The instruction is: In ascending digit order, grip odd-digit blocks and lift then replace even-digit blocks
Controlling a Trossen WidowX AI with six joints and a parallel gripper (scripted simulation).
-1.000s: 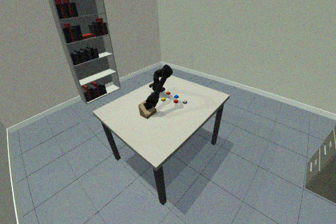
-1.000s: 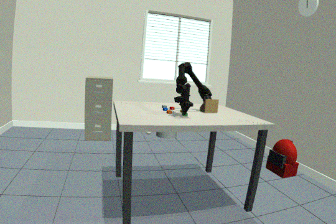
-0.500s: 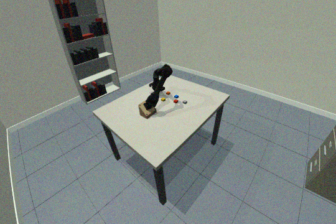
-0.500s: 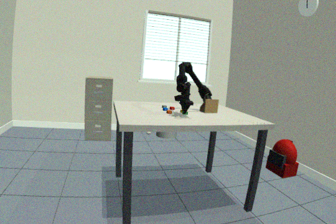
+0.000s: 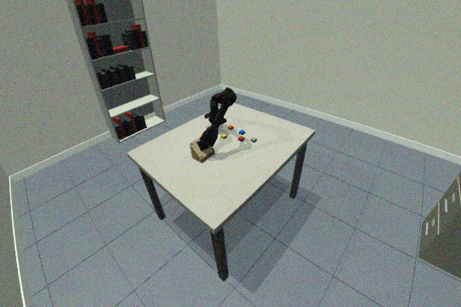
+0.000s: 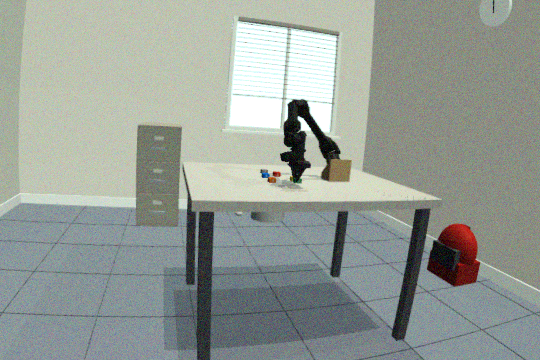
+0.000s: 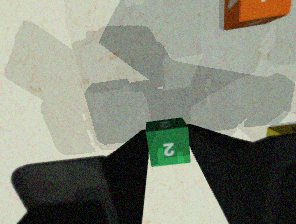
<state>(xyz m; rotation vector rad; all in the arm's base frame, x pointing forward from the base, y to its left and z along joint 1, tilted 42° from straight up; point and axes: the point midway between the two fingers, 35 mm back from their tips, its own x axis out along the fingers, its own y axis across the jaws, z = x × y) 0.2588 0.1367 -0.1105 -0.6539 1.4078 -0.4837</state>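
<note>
Now: gripper tip 310 mm to the left of the grey block, 80 mm short of it and 10 mm above it. The rest, counted from my gripper tip: yellow block 120 mm to the right, 30 mm behind, 10 mm below; then green block 10 mm behind; then orange block 90 mm ahead, 70 mm to the right, 10 mm below.
</note>
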